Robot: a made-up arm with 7 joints. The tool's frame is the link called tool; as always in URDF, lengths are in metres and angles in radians. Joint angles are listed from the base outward.
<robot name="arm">
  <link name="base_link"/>
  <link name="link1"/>
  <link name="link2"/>
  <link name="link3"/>
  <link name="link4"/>
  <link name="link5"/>
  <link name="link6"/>
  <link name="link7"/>
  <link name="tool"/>
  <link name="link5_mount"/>
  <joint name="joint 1" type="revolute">
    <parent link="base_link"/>
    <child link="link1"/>
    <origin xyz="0 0 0.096" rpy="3.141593 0 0"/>
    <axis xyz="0 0 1"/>
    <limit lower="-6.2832" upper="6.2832"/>
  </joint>
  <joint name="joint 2" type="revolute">
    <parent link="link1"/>
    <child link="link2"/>
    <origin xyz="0 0.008 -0.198" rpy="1.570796 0 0"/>
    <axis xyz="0 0 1"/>
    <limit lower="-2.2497" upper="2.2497"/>
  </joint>
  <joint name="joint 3" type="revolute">
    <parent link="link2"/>
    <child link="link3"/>
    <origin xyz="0 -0.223 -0.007" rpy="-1.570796 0 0"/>
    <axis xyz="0 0 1"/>
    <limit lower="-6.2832" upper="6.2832"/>
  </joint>
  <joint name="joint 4" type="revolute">
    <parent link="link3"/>
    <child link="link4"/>
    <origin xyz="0 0.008 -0.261" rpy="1.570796 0 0"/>
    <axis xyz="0 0 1"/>
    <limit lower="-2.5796" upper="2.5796"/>
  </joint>
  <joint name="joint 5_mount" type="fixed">
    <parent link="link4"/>
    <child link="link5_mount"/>
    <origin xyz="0 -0.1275 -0.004"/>
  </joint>
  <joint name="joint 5" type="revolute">
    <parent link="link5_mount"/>
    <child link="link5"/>
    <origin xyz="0 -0.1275 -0.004" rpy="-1.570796 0 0"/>
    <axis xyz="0 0 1"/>
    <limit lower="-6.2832" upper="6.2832"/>
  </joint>
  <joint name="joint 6" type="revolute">
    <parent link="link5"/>
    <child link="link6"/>
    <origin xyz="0 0 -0.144" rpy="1.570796 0 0"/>
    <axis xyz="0 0 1"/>
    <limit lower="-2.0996" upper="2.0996"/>
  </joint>
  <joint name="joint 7" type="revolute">
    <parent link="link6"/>
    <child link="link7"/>
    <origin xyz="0 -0.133 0" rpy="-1.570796 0 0"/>
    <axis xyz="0 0 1"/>
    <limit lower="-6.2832" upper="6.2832"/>
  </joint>
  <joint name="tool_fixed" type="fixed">
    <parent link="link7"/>
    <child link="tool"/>
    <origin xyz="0 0 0"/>
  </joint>
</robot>
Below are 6 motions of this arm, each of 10 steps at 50 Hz.
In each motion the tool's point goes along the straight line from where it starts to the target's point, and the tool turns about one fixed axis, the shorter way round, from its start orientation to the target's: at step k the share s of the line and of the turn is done. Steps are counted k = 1, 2, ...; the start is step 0. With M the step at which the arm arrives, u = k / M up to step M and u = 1 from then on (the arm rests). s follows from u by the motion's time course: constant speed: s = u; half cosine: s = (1 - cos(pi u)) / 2; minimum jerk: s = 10 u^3 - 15 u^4 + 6 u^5.
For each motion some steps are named. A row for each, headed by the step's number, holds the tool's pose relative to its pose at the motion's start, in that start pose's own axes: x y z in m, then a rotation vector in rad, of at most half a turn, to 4 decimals.
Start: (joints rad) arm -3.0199 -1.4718 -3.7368 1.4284 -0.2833 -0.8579 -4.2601
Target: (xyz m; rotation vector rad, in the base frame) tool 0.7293 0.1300 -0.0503 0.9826 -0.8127 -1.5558
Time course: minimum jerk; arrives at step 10
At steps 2, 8, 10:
2: 0.0013 0.0010 -0.0009 0.0042 -0.0007 0.0052
8: 0.0206 0.0162 -0.0145 0.0677 -0.0109 0.0848
10: 0.0219 0.0172 -0.0154 0.0719 -0.0115 0.0900

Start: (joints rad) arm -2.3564 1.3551 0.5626 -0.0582 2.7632 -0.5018 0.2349
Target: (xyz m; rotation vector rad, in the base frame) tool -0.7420 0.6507 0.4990 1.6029 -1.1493 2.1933
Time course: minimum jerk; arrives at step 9
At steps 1, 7, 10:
1: 0.0006 0.0008 0.0001 0.0004 -0.0017 0.0010
7: 0.0479 0.0679 0.0092 0.0322 -0.1333 0.0782
10: 0.0519 0.0735 0.0099 0.0349 -0.1444 0.0847

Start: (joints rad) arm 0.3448 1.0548 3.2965 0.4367 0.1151 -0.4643 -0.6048
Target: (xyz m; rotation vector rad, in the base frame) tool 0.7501 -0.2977 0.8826 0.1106 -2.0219 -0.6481
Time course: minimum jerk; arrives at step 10
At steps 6, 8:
6: -0.0202 -0.0402 -0.0116 -0.0534 0.0519 -0.1106
8: -0.0278 -0.0555 -0.0160 -0.0736 0.0716 -0.1527

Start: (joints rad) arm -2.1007 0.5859 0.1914 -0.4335 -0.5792 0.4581 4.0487
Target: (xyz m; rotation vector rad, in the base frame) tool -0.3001 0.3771 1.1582 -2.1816 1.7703 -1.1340
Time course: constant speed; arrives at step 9
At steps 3, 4, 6, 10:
3: -0.0185 0.0244 -0.0059 0.0469 0.0160 -0.0519
4: -0.0247 0.0325 -0.0078 0.0626 0.0213 -0.0693
6: -0.0371 0.0487 -0.0117 0.0939 0.0320 -0.1039
10: -0.0556 0.0731 -0.0176 0.1408 0.0480 -0.1558

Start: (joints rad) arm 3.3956 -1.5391 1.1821 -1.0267 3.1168 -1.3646 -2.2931
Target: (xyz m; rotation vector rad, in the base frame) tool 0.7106 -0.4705 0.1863 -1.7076 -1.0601 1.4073
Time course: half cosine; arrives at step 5
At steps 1, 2, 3, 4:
1: -0.0011 0.0012 0.0020 0.0014 0.0052 -0.0015
2: -0.0041 0.0043 0.0071 0.0050 0.0187 -0.0055
3: -0.0079 0.0082 0.0135 0.0094 0.0355 -0.0105
4: -0.0109 0.0114 0.0187 0.0130 0.0490 -0.0145

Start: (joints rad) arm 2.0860 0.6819 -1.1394 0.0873 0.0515 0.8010 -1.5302
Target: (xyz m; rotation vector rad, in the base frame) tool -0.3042 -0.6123 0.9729 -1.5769 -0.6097 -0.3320
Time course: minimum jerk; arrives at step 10
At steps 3, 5, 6, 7, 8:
3: -0.0087 -0.0033 0.0066 0.0100 0.0318 0.0012
5: -0.0267 -0.0100 0.0202 0.0306 0.0976 0.0036
6: -0.0364 -0.0137 0.0275 0.0417 0.1333 0.0050
7: -0.0446 -0.0168 0.0338 0.0511 0.1634 0.0061
8: -0.0503 -0.0189 0.0380 0.0576 0.1839 0.0069

